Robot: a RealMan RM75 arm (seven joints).
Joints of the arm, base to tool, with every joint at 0 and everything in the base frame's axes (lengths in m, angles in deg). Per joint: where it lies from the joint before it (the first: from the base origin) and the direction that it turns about. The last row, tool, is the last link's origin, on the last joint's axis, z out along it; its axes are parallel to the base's.
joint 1: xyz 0 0 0.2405 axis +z
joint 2: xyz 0 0 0 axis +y
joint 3: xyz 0 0 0.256 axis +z
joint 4: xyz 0 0 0 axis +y
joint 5: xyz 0 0 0.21 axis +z
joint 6: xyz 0 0 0 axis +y
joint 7: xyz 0 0 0.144 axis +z
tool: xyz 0 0 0
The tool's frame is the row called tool.
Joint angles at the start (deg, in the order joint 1, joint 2, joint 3, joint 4, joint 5, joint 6, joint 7):
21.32 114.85 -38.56 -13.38 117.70 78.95 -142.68
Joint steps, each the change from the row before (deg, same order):
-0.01 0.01 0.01 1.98 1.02 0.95 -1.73
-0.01 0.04 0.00 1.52 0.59 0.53 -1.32
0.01 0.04 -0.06 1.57 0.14 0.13 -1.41
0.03 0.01 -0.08 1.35 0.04 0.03 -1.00
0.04 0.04 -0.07 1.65 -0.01 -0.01 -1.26
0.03 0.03 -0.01 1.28 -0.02 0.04 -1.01
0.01 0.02 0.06 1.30 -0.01 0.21 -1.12
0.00 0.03 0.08 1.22 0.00 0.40 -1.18
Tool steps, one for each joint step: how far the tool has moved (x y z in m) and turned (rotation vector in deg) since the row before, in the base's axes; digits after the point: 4 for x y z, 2 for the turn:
0.0010 -0.0041 -0.0041 0.58 0.39 -0.19
0.0010 -0.0032 -0.0039 0.24 0.18 -0.31
0.0015 -0.0033 -0.0055 -0.27 -0.20 -0.54
0.0013 -0.0028 -0.0049 -0.41 -0.07 -0.51
0.0014 -0.0035 -0.0062 -0.55 -0.12 -0.65
0.0009 -0.0028 -0.0047 -0.39 -0.11 -0.46
0.0006 -0.0031 -0.0043 -0.25 -0.13 -0.34
0.0001 -0.0031 -0.0038 -0.11 -0.16 -0.13

